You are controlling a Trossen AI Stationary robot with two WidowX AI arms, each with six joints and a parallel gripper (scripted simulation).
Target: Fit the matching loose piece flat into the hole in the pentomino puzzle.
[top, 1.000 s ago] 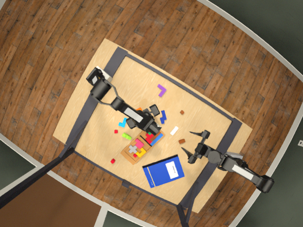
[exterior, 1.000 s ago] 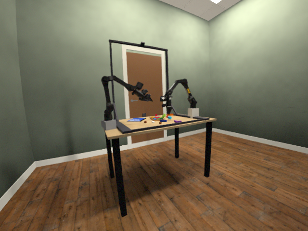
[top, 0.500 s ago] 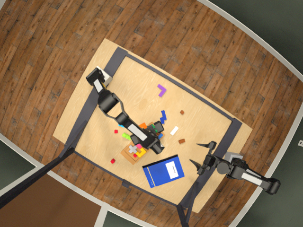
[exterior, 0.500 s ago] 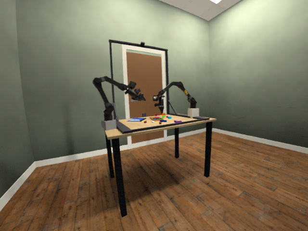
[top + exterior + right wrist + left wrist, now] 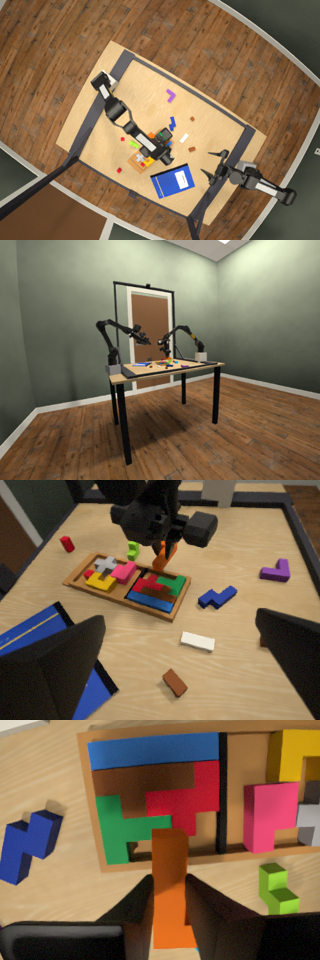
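Now: left hand 10 mm past the orange piece, 10 mm to the right of it and 40 mm above it. Round my left hand: dark blue piece: 120 mm ahead, 40 mm to the right, 100 mm below; then lime green piece: 100 mm behind, 90 mm to the left, 80 mm below; then wooden puzzle board: 80 mm behind, 20 mm to the right, 100 mm below.
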